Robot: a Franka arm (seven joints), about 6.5 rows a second.
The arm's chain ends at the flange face. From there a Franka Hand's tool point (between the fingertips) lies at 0.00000 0.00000 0.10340 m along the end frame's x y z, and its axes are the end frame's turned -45 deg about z.
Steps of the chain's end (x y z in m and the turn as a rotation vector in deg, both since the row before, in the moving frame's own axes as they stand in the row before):
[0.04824, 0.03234, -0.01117, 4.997, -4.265, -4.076]
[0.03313, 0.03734, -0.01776, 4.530, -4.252, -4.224]
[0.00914, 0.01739, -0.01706, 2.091, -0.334, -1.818]
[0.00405, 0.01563, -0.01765, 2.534, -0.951, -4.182]
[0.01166, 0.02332, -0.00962, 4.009, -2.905, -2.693]
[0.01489, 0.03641, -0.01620, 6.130, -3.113, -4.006]
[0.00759, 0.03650, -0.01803, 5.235, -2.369, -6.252]
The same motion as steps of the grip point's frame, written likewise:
[0.01175, 0.04516, -0.01185, 6.549, 0.518, -4.076]
[-0.00304, 0.03864, -0.01837, 6.210, 0.197, -4.224]
[-0.00364, 0.01563, -0.01713, 1.715, 1.242, -1.818]
[-0.00633, 0.00940, -0.01777, 2.464, 1.119, -4.182]
[-0.00705, 0.01589, -0.01001, 4.889, 0.781, -2.693]
[-0.01179, 0.02438, -0.01694, 6.536, 2.133, -4.006]
[-0.01733, 0.02131, -0.01855, 5.377, 2.027, -6.252]

